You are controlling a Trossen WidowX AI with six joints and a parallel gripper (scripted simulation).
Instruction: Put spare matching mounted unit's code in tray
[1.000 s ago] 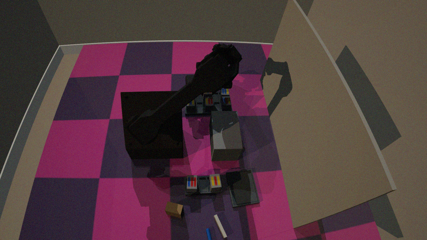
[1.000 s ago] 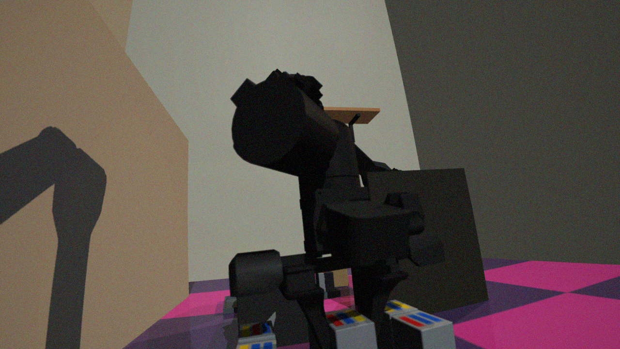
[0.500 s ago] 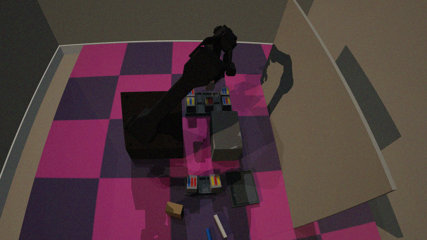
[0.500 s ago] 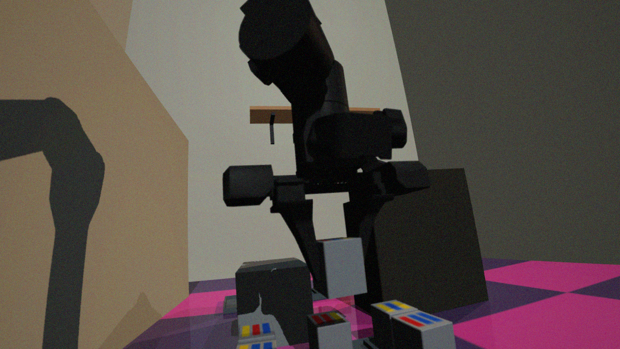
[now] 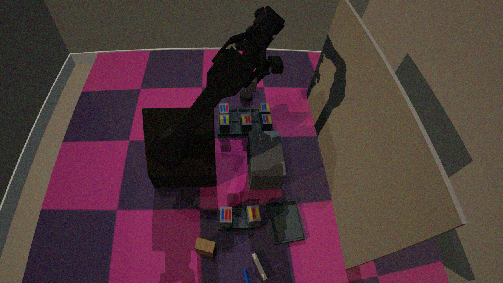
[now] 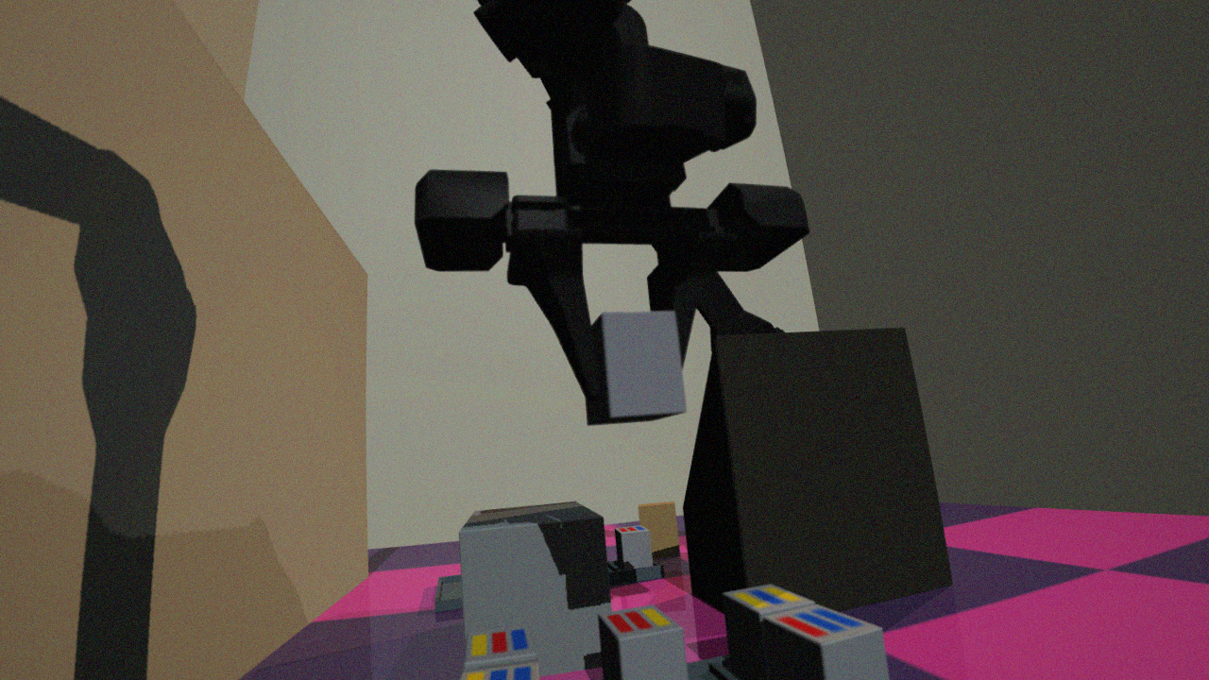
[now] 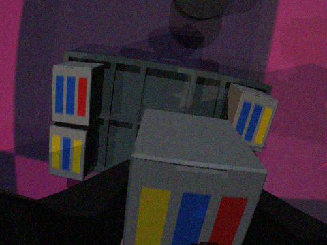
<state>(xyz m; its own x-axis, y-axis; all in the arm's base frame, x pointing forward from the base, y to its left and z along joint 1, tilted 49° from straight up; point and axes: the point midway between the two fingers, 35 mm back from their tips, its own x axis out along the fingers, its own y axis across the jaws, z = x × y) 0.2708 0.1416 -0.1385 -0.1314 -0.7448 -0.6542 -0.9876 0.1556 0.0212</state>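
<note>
My gripper tip is 420 mm to the left of the grey tray, 160 mm above it and 40 mm short of it. The rest, counted from my gripper tip: dark puck 160 mm below, 100 mm to the left, 20 mm ahead; then mounted unit 220 mm to the right, 120 mm below, 10 mm ahead; then beige wall panel 260 mm to the right, 240 mm ahead, 60 mm above.
</note>
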